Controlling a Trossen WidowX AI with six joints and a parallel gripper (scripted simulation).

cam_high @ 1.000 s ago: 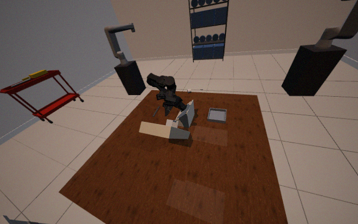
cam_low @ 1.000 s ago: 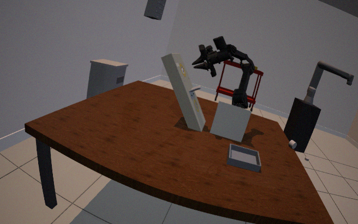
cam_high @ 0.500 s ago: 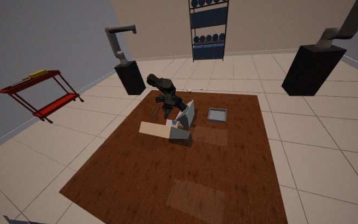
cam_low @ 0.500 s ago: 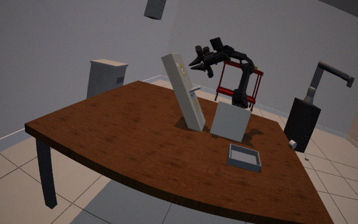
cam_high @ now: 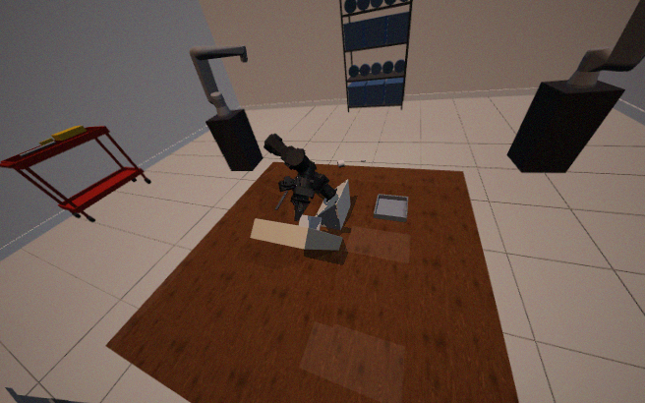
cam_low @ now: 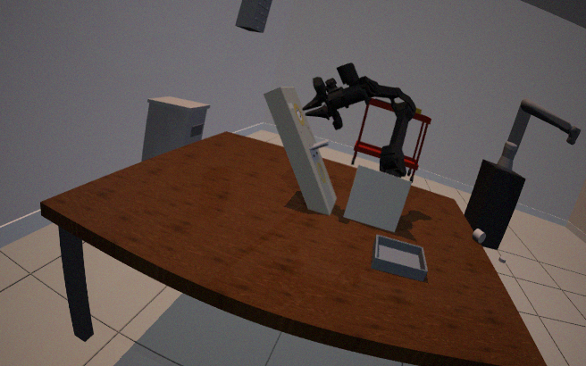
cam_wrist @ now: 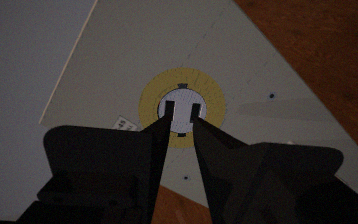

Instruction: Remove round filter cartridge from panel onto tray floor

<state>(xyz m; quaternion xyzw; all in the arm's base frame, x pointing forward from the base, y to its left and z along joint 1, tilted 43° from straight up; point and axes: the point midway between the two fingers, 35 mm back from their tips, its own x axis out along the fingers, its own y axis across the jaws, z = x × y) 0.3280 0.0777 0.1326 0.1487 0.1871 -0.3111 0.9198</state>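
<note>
Now: gripper tip 3 cm short of the round cartridge and 2 cm above it. Also, from my gripper tip: grey tray (37 cm behind, 32 cm to the left, 27 cm below); service panel (10 cm below, 2 cm behind).
</note>
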